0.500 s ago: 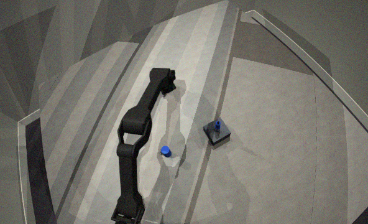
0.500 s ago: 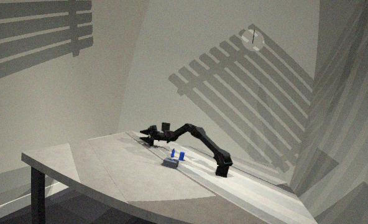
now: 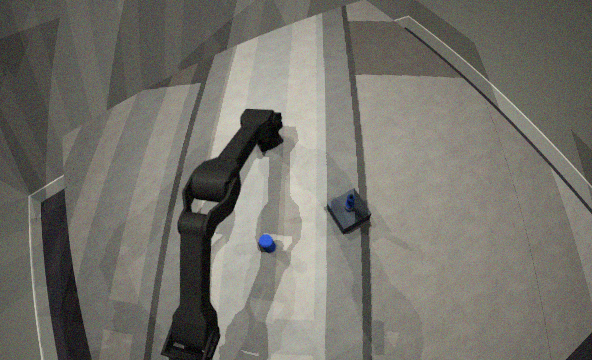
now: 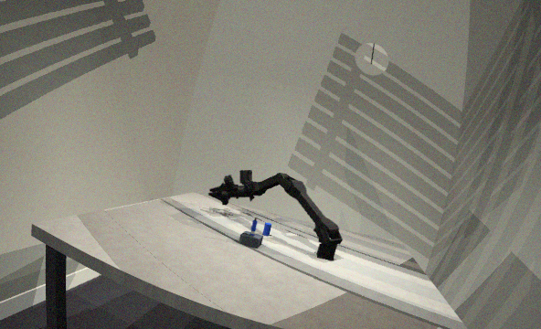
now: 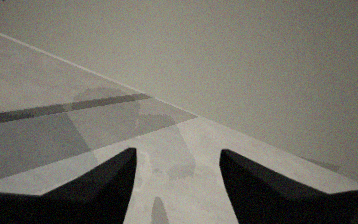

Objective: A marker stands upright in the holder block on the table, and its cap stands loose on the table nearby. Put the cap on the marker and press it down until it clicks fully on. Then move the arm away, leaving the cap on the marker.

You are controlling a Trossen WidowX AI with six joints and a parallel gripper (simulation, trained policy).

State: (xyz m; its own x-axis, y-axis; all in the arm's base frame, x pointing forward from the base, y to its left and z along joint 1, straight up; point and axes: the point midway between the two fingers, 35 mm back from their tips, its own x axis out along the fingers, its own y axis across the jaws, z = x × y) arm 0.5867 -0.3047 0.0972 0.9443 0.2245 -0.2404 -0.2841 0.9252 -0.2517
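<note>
Now: gripper tip 350 mm past the blue cap, 170 mm to the right of it and 60 mm above it. From my gripper tip the other things lie so: dark holder block 330 mm behind, 370 mm to the left, 70 mm below.
</note>
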